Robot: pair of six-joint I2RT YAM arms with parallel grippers.
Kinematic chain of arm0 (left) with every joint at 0, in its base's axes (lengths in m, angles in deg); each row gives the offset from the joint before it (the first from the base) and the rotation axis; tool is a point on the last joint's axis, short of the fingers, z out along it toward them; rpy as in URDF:
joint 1: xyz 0 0 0.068 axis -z
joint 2: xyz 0.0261 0.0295 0.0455 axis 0.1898 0.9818 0
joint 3: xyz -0.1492 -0.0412 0.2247 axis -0.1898 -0.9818 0
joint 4: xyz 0.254 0.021 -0.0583 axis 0.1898 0.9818 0
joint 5: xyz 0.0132 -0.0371 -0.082 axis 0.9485 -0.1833 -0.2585
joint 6: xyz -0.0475 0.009 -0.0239 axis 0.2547 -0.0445 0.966
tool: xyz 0 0 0 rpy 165.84 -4.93 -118.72
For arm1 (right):
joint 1: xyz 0 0 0.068 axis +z
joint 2: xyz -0.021 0.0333 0.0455 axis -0.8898 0.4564 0
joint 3: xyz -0.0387 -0.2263 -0.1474 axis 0.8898 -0.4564 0
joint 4: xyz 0.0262 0.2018 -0.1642 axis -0.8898 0.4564 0
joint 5: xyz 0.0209 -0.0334 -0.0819 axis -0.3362 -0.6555 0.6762
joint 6: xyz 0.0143 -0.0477 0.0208 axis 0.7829 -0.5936 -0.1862
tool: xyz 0 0 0 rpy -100.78 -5.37 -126.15
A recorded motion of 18 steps. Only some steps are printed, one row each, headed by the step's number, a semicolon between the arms.
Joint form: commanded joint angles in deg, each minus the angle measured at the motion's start. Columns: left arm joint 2, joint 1, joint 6, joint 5, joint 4, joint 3; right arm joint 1, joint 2, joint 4, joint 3, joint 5, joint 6.
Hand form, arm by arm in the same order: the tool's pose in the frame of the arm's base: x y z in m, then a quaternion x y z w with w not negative. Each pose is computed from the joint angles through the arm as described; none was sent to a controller.
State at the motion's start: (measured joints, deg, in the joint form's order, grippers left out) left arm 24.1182 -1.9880 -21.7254 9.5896 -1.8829 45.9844; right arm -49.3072 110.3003 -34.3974 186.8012 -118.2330 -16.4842
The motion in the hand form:
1: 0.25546 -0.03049 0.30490 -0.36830 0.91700 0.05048 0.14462; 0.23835 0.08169 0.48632 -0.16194 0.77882 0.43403 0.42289
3: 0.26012 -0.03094 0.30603 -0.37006 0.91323 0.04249 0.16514; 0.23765 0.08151 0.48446 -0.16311 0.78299 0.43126 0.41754
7: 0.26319 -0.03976 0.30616 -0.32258 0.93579 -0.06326 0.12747; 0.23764 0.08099 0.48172 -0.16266 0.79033 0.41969 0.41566
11: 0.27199 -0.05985 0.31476 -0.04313 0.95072 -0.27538 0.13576; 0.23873 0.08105 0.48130 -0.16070 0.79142 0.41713 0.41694
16: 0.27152 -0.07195 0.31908 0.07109 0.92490 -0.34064 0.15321; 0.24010 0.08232 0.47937 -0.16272 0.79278 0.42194 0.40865
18: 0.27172 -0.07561 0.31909 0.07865 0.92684 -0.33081 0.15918; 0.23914 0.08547 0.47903 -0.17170 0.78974 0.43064 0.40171
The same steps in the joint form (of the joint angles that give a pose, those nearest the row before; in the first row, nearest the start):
1: 0.09 -0.31 1.20 4.04 -3.10 -0.20; -0.04 -0.37 0.64 0.96 0.83 -1.92
3: 0.09 -0.31 1.20 4.46 -5.64 -0.20; -0.04 -0.37 1.77 0.96 0.85 -2.58
7: 0.09 -0.31 -3.21 -8.96 -7.87 -0.20; -0.04 -0.31 3.19 0.96 1.95 -3.85
11: 0.09 0.09 -29.70 -36.79 -15.36 -0.20; -0.04 -0.17 3.08 0.96 2.36 -3.85
16: 0.09 1.55 -39.41 -46.05 -17.40 -0.20; 0.09 0.17 3.48 0.96 1.64 -3.83
18: 0.09 2.43 -39.60 -44.61 -18.01 -0.20; 0.72 0.24 3.50 0.92 0.57 -3.85

